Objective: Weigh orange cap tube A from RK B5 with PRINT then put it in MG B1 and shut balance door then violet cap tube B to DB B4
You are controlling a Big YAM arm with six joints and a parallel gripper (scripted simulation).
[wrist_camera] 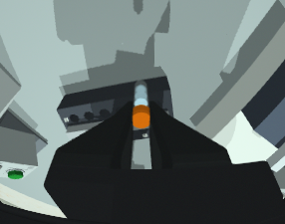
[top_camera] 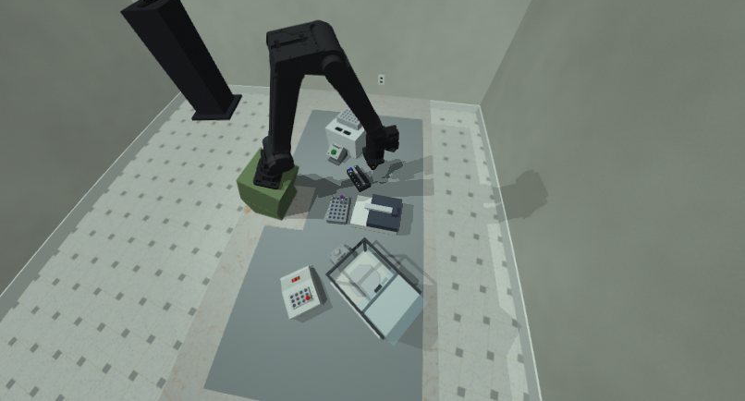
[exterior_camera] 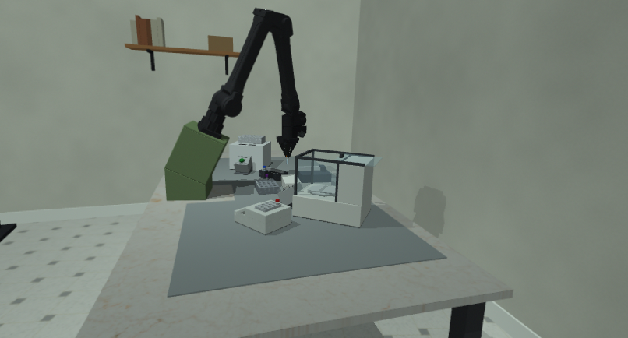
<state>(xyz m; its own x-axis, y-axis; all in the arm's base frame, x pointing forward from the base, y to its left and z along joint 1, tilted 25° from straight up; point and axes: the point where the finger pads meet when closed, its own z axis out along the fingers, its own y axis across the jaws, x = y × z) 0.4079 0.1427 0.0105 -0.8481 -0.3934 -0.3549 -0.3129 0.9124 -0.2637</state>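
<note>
Right now the blue-capped tube is 110 mm behind my hand, 80 mm below it and 40 mm to the left of it. The rest, counted from my hand: magnet block MG (90 mm below, 70 mm behind); then spectrophotometer SP (200 mm to the right, 40 mm below, 20 mm ahead); then tube B (140 mm behind, 120 mm to the right, 80 mm below).
</note>
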